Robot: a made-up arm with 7 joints. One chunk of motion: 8 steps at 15 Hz.
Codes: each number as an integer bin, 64 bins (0 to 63) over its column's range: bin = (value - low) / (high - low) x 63, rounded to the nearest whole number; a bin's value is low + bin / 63 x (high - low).
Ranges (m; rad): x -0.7..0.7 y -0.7..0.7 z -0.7..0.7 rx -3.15..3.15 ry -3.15..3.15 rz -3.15..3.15
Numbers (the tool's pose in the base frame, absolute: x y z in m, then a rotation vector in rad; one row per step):
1: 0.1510 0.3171 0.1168 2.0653 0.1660 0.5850
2: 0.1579 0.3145 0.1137 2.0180 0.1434 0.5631
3: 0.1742 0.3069 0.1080 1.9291 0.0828 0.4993
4: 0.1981 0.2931 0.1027 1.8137 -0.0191 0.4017
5: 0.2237 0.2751 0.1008 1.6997 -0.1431 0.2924
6: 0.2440 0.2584 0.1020 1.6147 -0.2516 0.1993
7: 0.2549 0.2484 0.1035 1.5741 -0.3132 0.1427
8: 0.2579 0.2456 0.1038 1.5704 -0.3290 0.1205
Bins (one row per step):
1: 38 46 37 52 33 37
2: 39 46 37 52 33 37
3: 39 45 36 51 32 36
4: 40 45 36 50 31 36
5: 42 44 36 48 30 34
6: 42 43 36 48 29 33
7: 43 43 36 47 28 33
8: 43 43 36 47 28 33

